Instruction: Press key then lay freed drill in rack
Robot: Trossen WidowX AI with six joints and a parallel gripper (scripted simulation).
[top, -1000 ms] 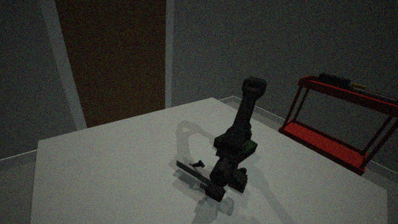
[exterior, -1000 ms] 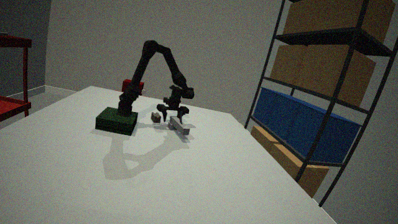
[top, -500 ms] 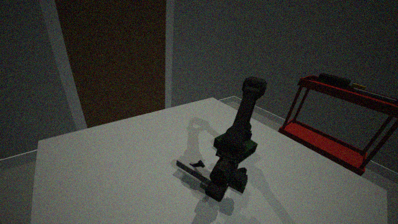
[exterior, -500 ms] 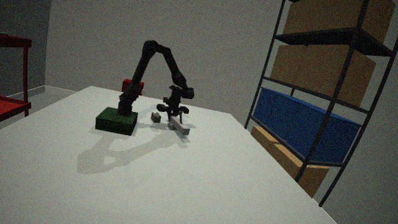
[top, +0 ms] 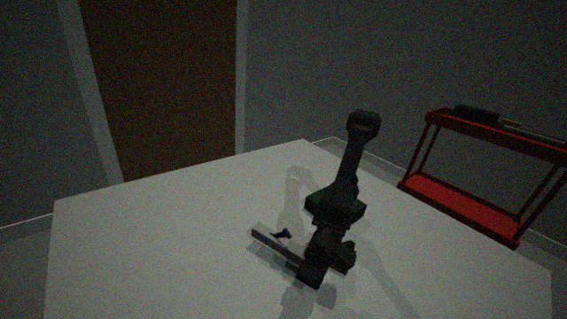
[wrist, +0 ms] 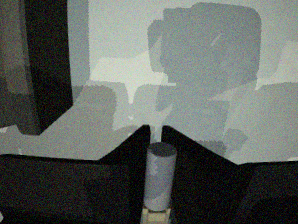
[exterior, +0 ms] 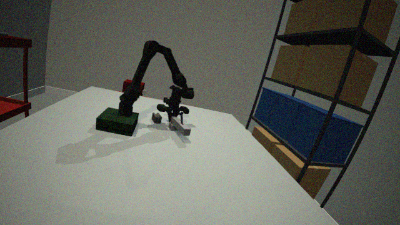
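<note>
Now: gripper tip 5 cm to the left of the drill, 4 cm below it and 2 cm short of it. The rest, counted from my gripper tip: small dark key (12 cm to the right, 8 cm above, 5 cm ahead); long grey block (12 cm to the right, 4 cm ahead, 3 cm above).
</note>
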